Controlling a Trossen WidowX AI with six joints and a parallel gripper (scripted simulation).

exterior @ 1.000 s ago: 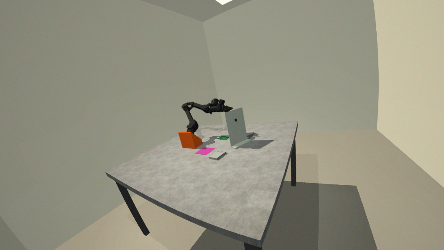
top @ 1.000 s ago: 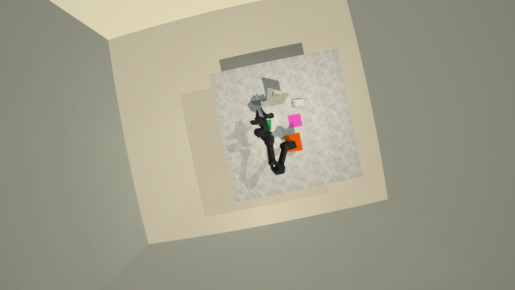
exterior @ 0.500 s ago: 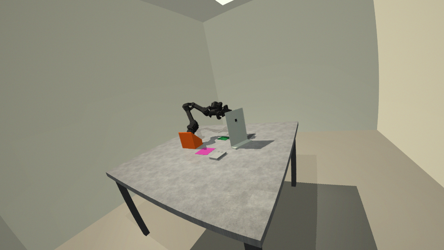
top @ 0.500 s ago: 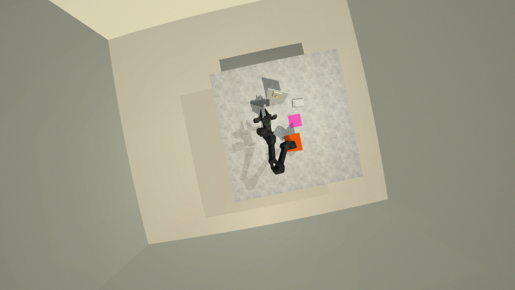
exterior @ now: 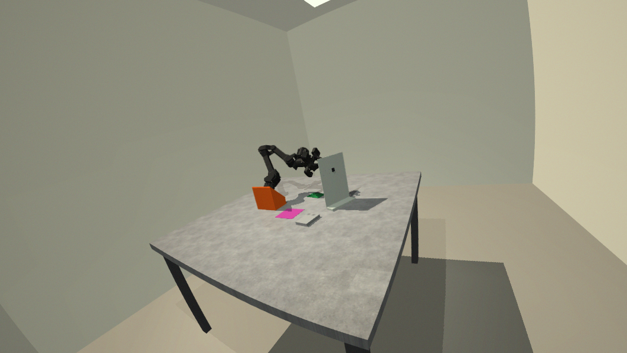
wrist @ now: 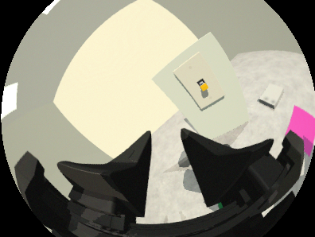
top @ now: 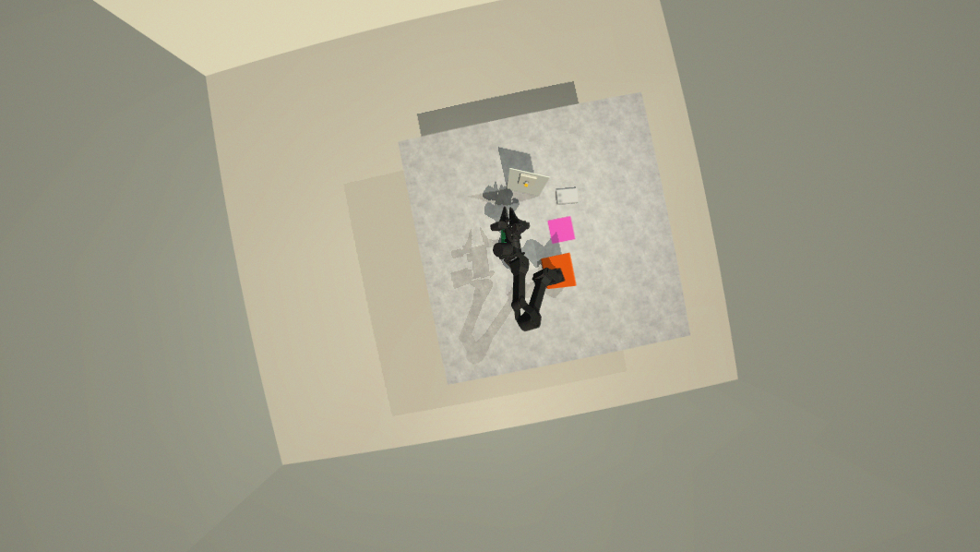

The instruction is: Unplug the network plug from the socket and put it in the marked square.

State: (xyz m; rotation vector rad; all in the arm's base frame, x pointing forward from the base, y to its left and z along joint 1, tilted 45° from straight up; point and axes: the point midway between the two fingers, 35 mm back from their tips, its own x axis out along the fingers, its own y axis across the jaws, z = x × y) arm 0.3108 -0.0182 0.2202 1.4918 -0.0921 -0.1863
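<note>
The network plug lies 12 cm to the right of my gripper tip, 8 cm ahead of it and 3 cm below it. Round my gripper tip: pale upright panel 13 cm to the right, 10 cm below, 10 cm ahead; then flat pink square 25 cm to the right, 22 cm below, 15 cm behind.
</note>
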